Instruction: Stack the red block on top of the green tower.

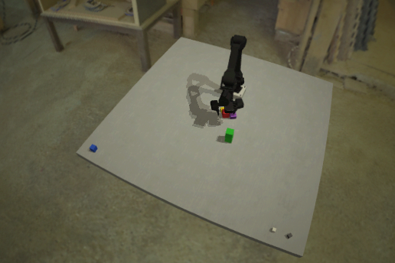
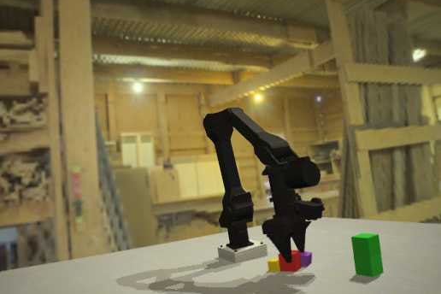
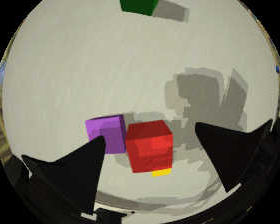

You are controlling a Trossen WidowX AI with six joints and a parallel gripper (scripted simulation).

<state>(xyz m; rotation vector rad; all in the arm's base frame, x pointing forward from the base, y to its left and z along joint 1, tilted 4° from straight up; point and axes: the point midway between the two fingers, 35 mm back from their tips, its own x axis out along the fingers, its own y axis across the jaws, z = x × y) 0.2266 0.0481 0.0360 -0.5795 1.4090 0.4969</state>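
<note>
My gripper tip is 1 cm past the red block, 1 cm to the left of it and 1 cm above it. Round my gripper tip: purple block 3 cm behind, 3 cm to the left, 2 cm below; then white block 48 cm ahead, 53 cm to the left, 2 cm below; then yellow block 4 cm behind, 4 cm to the right, 2 cm below.
</note>
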